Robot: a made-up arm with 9 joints. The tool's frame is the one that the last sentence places.
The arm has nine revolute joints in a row. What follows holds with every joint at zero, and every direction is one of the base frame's.
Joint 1 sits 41.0 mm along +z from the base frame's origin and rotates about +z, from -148.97 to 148.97 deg.
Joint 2 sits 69.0 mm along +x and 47.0 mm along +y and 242.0 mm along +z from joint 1 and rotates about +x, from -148.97 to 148.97 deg.
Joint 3 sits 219.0 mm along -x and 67.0 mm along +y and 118.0 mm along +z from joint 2 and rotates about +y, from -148.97 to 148.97 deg.
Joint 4 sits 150.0 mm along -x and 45.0 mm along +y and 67.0 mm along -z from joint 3 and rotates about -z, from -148.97 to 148.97 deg.
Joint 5 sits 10.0 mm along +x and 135.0 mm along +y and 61.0 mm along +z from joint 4 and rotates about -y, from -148.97 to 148.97 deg.
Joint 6 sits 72.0 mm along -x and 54.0 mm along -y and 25.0 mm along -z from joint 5 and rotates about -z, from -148.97 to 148.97 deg.
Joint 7 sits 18.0 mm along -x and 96.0 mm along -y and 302.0 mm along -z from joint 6 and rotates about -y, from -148.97 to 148.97 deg.
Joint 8 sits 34.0 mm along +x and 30.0 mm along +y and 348.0 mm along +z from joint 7 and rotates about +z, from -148.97 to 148.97 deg.
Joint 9 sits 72.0 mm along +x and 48.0 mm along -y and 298.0 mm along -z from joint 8 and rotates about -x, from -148.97 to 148.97 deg.
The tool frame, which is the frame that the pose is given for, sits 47.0 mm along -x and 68.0 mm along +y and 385.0 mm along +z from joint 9; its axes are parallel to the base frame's.
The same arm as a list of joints. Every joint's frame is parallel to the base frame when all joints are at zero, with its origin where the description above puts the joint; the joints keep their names.
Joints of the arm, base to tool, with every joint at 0 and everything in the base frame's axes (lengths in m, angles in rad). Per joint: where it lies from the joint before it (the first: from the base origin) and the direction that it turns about. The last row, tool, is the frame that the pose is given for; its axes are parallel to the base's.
joint 1: axis +z offset 0 0 0.041
joint 2: axis +x offset 0.069 0.047 0.242
joint 3: axis +y offset -0.219 0.067 0.118
joint 4: axis -z offset -0.15 0.045 -0.067
joint 5: axis -y offset 0.01 0.135 0.061
joint 6: axis -z offset -0.072 -0.054 -0.025
joint 7: axis -y offset -0.018 -0.096 -0.302
joint 8: axis +z offset 0.034 0.03 0.348
joint 9: axis -x offset 0.072 -0.048 -0.298
tool: offset -0.047 0.068 0.385
Joint limits (rad, base to tool): -2.6..2.6 -2.6..2.6 -2.6..2.6 -2.6..2.6 -2.6..2.6 -2.6..2.6 -2.6..2.6 -2.6..2.6 -2.6..2.6

